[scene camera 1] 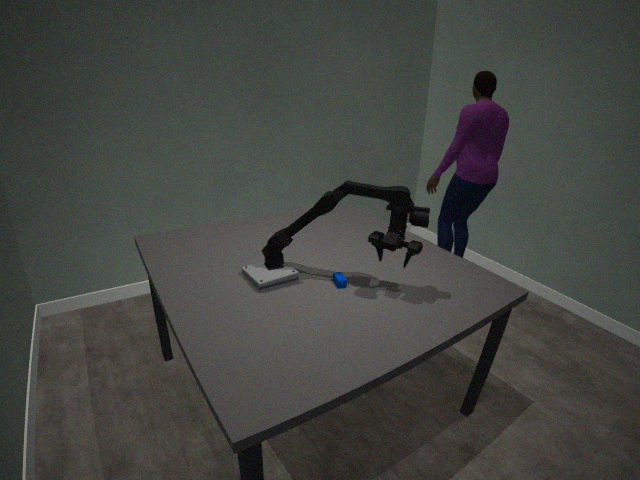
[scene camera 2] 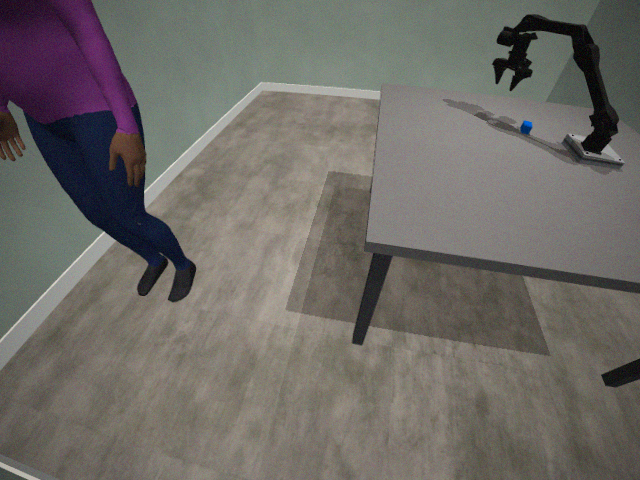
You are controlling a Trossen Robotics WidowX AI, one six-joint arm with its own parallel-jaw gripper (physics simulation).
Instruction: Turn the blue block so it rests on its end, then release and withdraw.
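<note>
The small blue block [scene camera 1: 339,280] [scene camera 2: 526,127] rests on the grey table [scene camera 1: 289,351] [scene camera 2: 496,201], a short way from the arm's base. In scene camera 1 it seems to lie on a long side, but it is too small to be sure. My gripper [scene camera 1: 393,262] [scene camera 2: 504,86] is open and empty, with its fingers pointing down. It hangs well above the table, apart from the block and farther from the base than the block is.
The arm's light base plate [scene camera 1: 263,279] [scene camera 2: 613,156] sits on the table, on the other side of the block from the gripper. A person in a purple top [scene camera 1: 483,142] [scene camera 2: 56,67] stands on the floor beyond the table's edge.
</note>
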